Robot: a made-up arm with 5 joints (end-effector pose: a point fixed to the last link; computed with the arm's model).
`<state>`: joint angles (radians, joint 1 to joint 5).
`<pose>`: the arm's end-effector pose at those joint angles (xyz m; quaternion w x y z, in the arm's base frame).
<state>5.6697 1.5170 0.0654 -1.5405 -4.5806</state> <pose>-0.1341 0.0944 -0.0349 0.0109 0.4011 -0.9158 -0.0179</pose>
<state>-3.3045 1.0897 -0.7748 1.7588 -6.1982</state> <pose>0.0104 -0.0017 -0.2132 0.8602 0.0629 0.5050 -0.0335</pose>
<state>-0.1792 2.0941 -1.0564 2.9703 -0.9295</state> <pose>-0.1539 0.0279 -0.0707 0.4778 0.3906 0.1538 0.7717</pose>
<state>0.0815 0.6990 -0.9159 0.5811 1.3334</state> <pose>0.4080 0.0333 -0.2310 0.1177 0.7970 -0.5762 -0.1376</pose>
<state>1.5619 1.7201 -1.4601 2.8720 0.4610</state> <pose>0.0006 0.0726 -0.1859 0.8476 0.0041 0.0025 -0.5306</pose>
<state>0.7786 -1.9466 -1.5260 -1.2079 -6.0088</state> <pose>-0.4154 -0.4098 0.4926 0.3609 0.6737 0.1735 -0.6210</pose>
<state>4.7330 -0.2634 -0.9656 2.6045 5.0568</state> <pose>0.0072 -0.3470 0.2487 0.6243 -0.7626 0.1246 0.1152</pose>
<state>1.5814 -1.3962 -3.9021 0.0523 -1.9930</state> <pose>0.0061 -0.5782 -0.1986 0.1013 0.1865 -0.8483 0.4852</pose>
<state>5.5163 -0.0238 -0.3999 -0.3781 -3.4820</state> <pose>0.3480 -0.3353 0.0328 0.3319 0.1948 0.8999 -0.2052</pose>
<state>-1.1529 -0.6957 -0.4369 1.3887 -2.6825</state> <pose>0.1741 -0.3921 0.1521 0.1201 -0.7156 -0.6867 -0.0434</pose>
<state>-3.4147 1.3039 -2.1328 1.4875 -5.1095</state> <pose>-0.5937 0.1663 -0.1576 0.2911 0.6264 0.7093 0.1407</pose>
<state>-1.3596 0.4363 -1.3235 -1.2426 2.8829</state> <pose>0.1258 -0.5867 0.3371 0.6037 0.2535 0.4130 -0.6330</pose>
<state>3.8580 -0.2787 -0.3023 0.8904 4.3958</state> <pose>-0.2867 -0.2496 -0.0537 0.1284 -0.9526 0.2625 -0.0851</pose>
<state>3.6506 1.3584 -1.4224 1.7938 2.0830</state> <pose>-0.1697 -0.0947 -0.3032 0.2065 0.4594 0.4580 0.7325</pose>
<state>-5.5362 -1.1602 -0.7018 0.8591 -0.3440</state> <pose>0.2992 0.2770 0.5904 0.0962 -0.7496 -0.4550 -0.4710</pose>
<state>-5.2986 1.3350 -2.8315 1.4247 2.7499</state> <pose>0.4337 0.6530 0.1841 0.0343 -0.6347 0.7719 0.0105</pose>
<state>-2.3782 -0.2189 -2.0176 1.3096 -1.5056</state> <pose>-0.3303 -0.3161 0.8019 0.4166 0.8107 -0.3780 -0.1621</pose>
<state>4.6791 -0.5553 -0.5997 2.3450 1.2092</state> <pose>-0.0103 -0.3084 0.1833 0.1099 -0.1353 0.8170 0.5496</pose>
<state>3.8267 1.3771 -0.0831 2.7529 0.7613</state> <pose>0.1331 0.1088 0.1606 0.6742 -0.0167 -0.4370 0.5951</pose>
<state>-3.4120 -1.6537 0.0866 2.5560 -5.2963</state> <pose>-0.1989 0.0551 0.1939 0.4444 0.5176 0.7120 0.1664</pose>
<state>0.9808 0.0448 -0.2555 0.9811 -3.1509</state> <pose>0.1274 0.1902 -0.1691 0.3323 0.4403 -0.8155 0.1754</pose>
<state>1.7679 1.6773 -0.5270 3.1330 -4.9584</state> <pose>0.0210 -0.1052 0.0292 0.8412 -0.5271 -0.1187 -0.0206</pose>
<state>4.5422 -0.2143 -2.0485 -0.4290 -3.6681</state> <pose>-0.0420 -0.2442 0.9675 0.4126 0.1272 0.1831 -0.8832</pose>
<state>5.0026 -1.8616 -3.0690 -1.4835 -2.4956</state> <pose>-0.1470 0.4922 -0.1133 0.0621 0.8193 0.5696 -0.0204</pose>
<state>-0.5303 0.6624 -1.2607 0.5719 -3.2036</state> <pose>0.5227 -0.3065 -0.0887 0.0126 0.2320 0.9726 -0.0039</pose>
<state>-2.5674 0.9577 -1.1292 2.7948 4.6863</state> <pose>-0.1810 -0.1171 -0.0643 0.8430 -0.2267 0.1195 -0.4730</pose>
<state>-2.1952 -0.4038 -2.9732 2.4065 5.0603</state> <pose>0.0520 0.0722 0.8613 0.4620 0.7821 -0.4133 -0.0643</pose>
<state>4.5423 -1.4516 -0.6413 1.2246 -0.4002</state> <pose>-0.0539 -0.3136 0.6029 0.3691 0.7109 -0.5636 0.2018</pose>
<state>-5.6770 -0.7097 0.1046 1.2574 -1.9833</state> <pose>0.2048 0.1420 -0.0822 0.2036 -0.2582 -0.9114 0.2474</pose>
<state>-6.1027 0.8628 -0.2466 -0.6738 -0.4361</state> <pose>0.1037 0.0189 -0.2338 0.0037 0.9525 0.3033 0.0286</pose>
